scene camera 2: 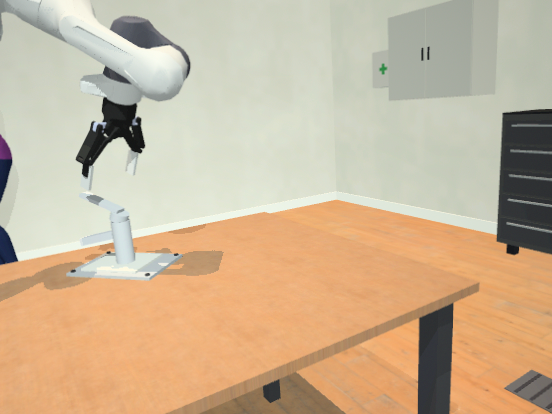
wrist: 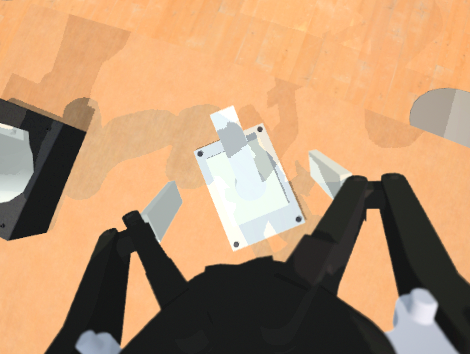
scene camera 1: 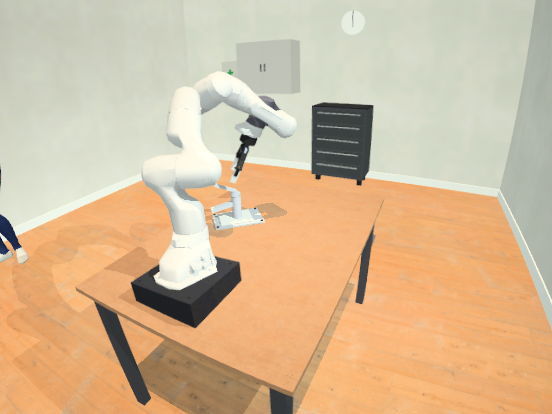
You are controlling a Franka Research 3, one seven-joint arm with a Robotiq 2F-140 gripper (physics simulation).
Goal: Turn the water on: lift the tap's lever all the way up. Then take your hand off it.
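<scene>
The pale grey tap [scene camera 1: 237, 206] [scene camera 2: 123, 242] stands upright on its square base plate [scene camera 1: 254, 220] [scene camera 2: 157, 265] [wrist: 262, 227], which has dark screws at its corners. Its flat lever [scene camera 1: 227, 188] [scene camera 2: 102, 202] [wrist: 231, 132] sits on top of the post and slopes upward away from it, with its free end raised. The spout [scene camera 1: 221, 207] [scene camera 2: 96, 238] sticks out lower down on the same side. My gripper [scene camera 1: 234, 179] [scene camera 2: 109, 172] [wrist: 241, 178] is wide open and empty, above the lever. Its fingertips stand apart from the lever, one to each side in the wrist view.
The tap stands on a wooden table [scene camera 1: 280, 300] [scene camera 2: 300, 310]. The arm's black base block [scene camera 1: 200, 300] [wrist: 60, 175] is at the near end of the table. Beyond the table stands a dark drawer cabinet [scene camera 1: 341, 142] [scene camera 2: 527, 175]. Part of a person [scene camera 1: 10, 232] [scene camera 2: 5, 200] shows at the left edge.
</scene>
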